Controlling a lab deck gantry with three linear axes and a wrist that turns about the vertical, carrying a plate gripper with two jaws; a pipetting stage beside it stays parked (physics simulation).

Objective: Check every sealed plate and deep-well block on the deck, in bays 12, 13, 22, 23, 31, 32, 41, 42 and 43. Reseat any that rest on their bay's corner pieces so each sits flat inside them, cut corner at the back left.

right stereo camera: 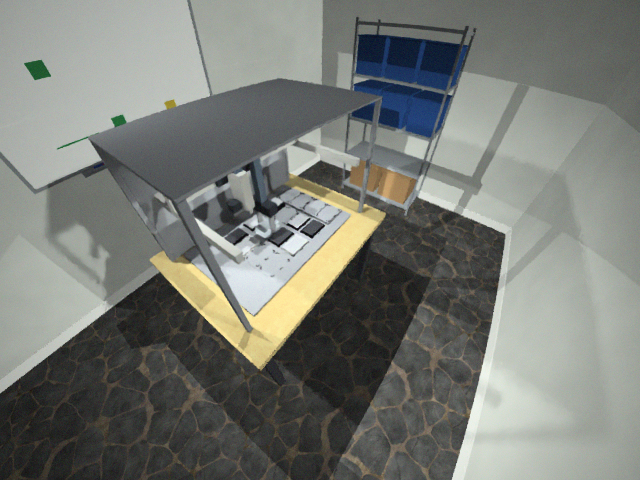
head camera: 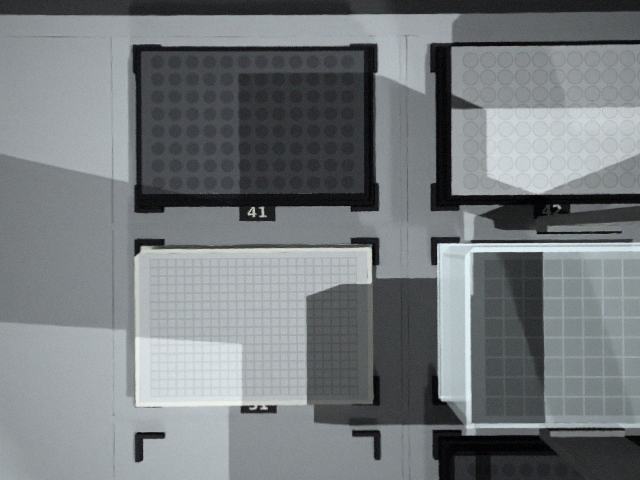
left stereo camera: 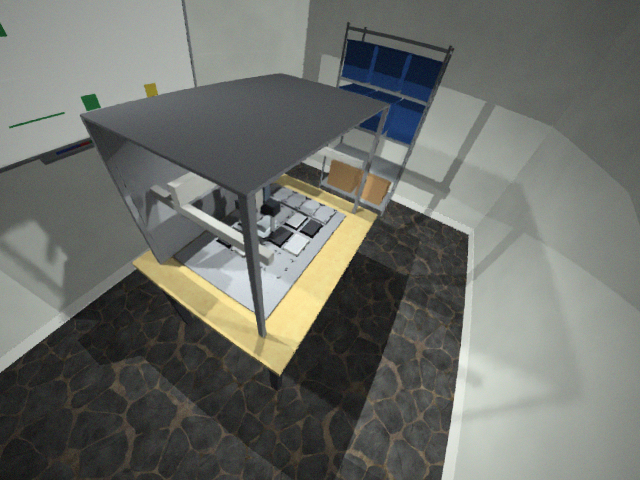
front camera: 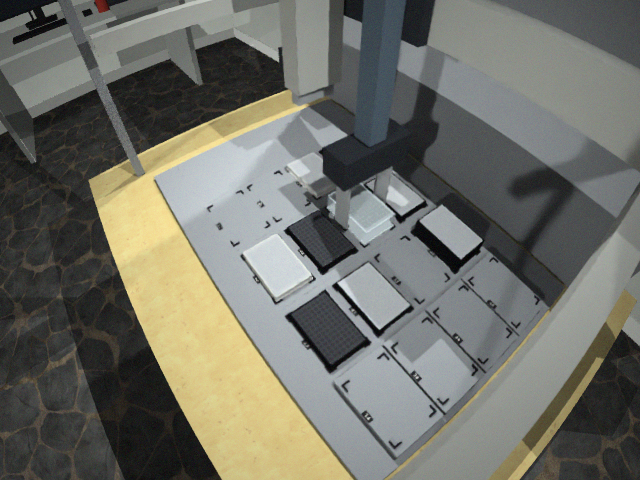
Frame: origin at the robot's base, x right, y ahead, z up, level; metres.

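Seen in the pictures: gripper, fingertip midpoint: (right stereo camera: pixel 267 227) (head camera: pixel 573 326) (left stereo camera: pixel 265 226) (front camera: pixel 360 211); robot's base, link origin: (right stereo camera: pixel 272 276) (left stereo camera: pixel 278 277) (front camera: pixel 208 208).
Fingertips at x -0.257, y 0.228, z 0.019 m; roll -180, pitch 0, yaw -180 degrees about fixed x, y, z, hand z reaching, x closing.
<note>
Pixels of each thing's middle, then the offset from my fingertips to it. "spot": a spot on its surface instead. Level surfaces: height alone.
- clear deep-well block, body centre: (head camera: pixel 575 327) (front camera: pixel 360 211) (left stereo camera: pixel 265 226) (right stereo camera: pixel 267 227) dx +0.000, dy +0.000, dz +0.002 m
- white plate, body centre: (head camera: pixel 255 324) (front camera: pixel 315 173) (right stereo camera: pixel 247 245) dx +0.000, dy -0.164, dz -0.012 m
- dark plate, body centre: (head camera: pixel 255 126) (left stereo camera: pixel 231 236) (right stereo camera: pixel 235 236) dx -0.107, dy -0.164, dz -0.012 m
- pale-topped plate, body centre: (head camera: pixel 558 123) (front camera: pixel 394 194) (right stereo camera: pixel 255 221) dx -0.107, dy +0.000, dz -0.012 m
- tall block, body centre: (front camera: pixel 448 236) (right stereo camera: pixel 273 206) dx -0.107, dy +0.164, dz +0.002 m
- bay 22, surface spot: (front camera: pixel 320 240) spot: dx +0.112, dy +0.007, dz -0.004 m
- bay 13, surface spot: (front camera: pixel 328 328) spot: dx +0.215, dy +0.167, dz -0.004 m
- bay 12, surface spot: (front camera: pixel 278 266) spot: dx +0.214, dy +0.008, dz -0.004 m
- bay 23, surface spot: (front camera: pixel 373 297) spot: dx +0.112, dy +0.168, dz -0.004 m
- deck, surface height: dz -0.019 m
My gripper (front camera: pixel 361 212) (head camera: pixel 583 332) is open and straddles the clear deep-well block (front camera: pixel 369 221) (head camera: pixel 453 330) in bay 32. A narrow gap shows behind the block, whose left base lies inside its corner pieces. The white plate (front camera: pixel 311 173) (head camera: pixel 227 299) in bay 31 sits forward and left, covering the front left corner piece and part of the label. In bay 41, the dark plate (head camera: pixel 253 124) lies within its corners. Bay 42 holds a pale-topped plate (front camera: pixel 399 195) (head camera: pixel 547 149). Bay 43 holds a tall block (front camera: pixel 448 232). The right part of bay 32 is cut off in the head view.
Dark plates stand in bay 22 (front camera: pixel 320 240) and bay 13 (front camera: pixel 328 328); pale-topped ones in bay 12 (front camera: pixel 278 266) and bay 23 (front camera: pixel 373 297). A grey gantry housing (front camera: pixel 311 46) hangs behind the deck (front camera: pixel 196 175). Frame posts (front camera: pixel 111 105) (left stereo camera: pixel 251 258) surround it.
</note>
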